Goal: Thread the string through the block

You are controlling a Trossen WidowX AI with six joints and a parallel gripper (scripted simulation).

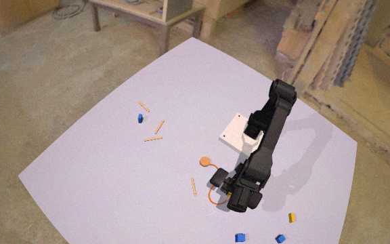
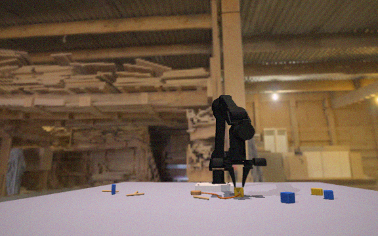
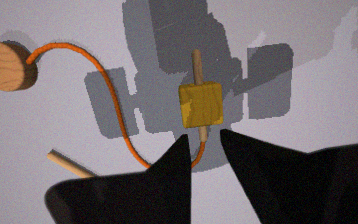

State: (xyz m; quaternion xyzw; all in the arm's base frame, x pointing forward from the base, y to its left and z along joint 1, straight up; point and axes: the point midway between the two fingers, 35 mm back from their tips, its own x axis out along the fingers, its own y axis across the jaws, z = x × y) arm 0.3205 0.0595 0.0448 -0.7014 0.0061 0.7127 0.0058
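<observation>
My gripper tip is 50 mm short of the loose stick, 120 mm to the left of it and 30 mm above it. Round my gripper tip: blue piece: 70 mm behind, 480 mm to the right, 20 mm below; then round wooden button: 80 mm behind, 160 mm to the right, 30 mm below.
</observation>
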